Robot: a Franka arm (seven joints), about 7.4 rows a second.
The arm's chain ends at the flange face. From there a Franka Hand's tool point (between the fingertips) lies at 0.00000 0.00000 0.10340 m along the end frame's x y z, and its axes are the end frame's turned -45 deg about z.
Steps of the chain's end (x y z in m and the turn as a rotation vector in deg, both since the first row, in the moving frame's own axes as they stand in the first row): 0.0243 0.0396 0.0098 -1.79 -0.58 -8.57; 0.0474 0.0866 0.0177 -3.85 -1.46 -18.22; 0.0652 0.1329 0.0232 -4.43 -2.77 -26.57; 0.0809 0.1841 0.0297 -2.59 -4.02 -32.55; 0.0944 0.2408 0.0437 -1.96 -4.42 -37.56; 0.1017 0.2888 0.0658 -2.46 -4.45 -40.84; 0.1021 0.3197 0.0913 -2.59 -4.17 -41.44; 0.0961 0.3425 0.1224 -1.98 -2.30 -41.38
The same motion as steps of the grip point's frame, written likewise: -0.0137 0.0469 0.0097 -0.86 -1.68 -8.57; -0.0339 0.0988 0.0174 -1.69 -3.75 -18.22; -0.0562 0.1442 0.0228 -1.17 -5.09 -26.57; -0.0815 0.1880 0.0293 1.01 -4.67 -32.55; -0.1121 0.2367 0.0433 1.74 -4.51 -37.56; -0.1412 0.2768 0.0654 1.41 -4.89 -40.84; -0.1624 0.2994 0.0909 1.12 -4.78 -41.44; -0.1794 0.3117 0.1223 0.23 -3.03 -41.38
